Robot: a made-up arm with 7 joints.
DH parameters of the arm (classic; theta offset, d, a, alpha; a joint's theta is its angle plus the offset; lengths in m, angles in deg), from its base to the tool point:
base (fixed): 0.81 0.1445 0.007 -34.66
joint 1: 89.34 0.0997 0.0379 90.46
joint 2: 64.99 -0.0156 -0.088 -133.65
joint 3: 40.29 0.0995 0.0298 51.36
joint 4: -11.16 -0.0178 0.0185 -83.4
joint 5: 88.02 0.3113 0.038 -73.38
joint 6: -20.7 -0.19 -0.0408 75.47
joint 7: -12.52 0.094 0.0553 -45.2
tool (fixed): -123.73 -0.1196 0 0
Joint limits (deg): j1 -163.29..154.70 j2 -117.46..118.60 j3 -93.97..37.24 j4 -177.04..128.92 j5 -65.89..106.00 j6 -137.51..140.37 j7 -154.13..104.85
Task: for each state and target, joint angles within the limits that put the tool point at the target. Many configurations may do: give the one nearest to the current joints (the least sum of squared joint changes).
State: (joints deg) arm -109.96 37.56 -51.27 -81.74 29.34 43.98 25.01
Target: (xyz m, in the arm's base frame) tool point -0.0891 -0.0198 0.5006
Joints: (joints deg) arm -113.82 28.39 -65.43 -72.65 18.91 41.82 -0.60
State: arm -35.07 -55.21 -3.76 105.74 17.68 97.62 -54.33
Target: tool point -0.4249 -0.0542 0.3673
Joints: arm -55.92 -63.99 -8.16 118.22 28.88 104.99 -26.61
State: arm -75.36 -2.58 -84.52 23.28 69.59 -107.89 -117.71
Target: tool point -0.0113 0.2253 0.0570
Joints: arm -66.71 -8.92 -82.97 35.99 80.62 -93.83 -118.69
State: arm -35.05 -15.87 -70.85 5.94 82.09 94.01 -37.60
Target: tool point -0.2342 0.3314 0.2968
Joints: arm -7.45 5.04 -88.29 1.38 82.99 102.67 -2.64
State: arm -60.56 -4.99 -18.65 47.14 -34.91 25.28 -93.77
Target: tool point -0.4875 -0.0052 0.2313
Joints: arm -40.36 2.65 -17.67 59.84 -35.55 47.71 -90.40
